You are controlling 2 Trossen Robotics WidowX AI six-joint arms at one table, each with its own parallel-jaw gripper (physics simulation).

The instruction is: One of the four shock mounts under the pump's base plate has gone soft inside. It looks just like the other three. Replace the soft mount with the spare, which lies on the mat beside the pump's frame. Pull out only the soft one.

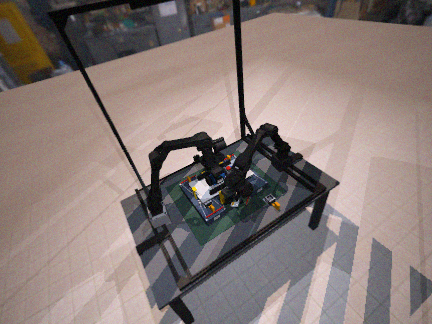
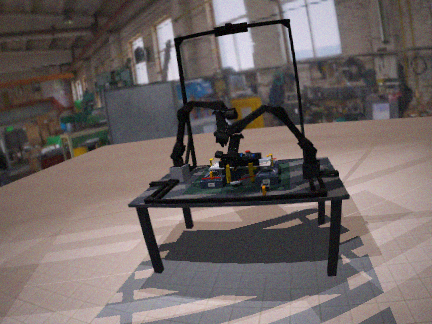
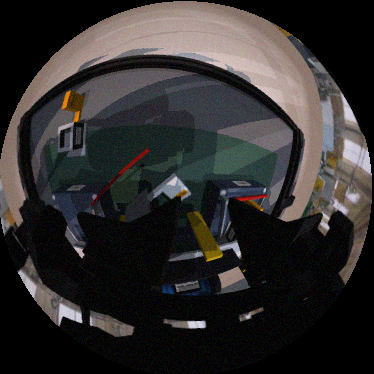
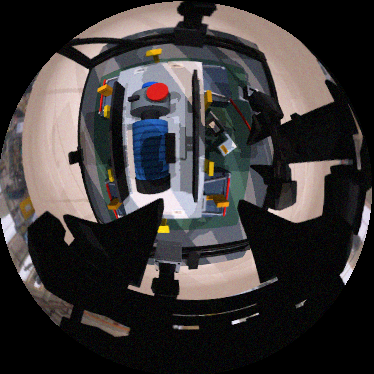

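Note:
The pump, with blue motor [image 4: 151, 150] and red disc [image 4: 157, 92], stands on the white base plate [image 4: 175, 205]. Orange mount handles [image 4: 104, 90] [image 4: 114, 204] [image 4: 220, 201] show at three corners; none shows at the upper right corner, where a red bar [image 4: 240, 115] [image 3: 120, 173] is swung out. A silver-black piece with an orange handle [image 3: 73, 101] [image 1: 275, 204] lies away from the frame. A silver piece with an orange patch [image 4: 226, 145] [image 3: 171, 186] lies beside it. I cannot tell which is the spare. My left gripper [image 3: 204, 201] [image 4: 249, 154] is half open and empty beside the frame. My right gripper [image 4: 201, 203] is open, empty, above the pump.
Yellow posts [image 4: 207, 100] [image 4: 210, 167] stand along the plate's side; one post [image 3: 205, 237] shows behind the gap between my left fingers. Dark blue corner blocks [image 3: 237, 189] [image 4: 216, 80] border the frame. The green mat [image 1: 202, 232] lies under it. Black rails edge the table.

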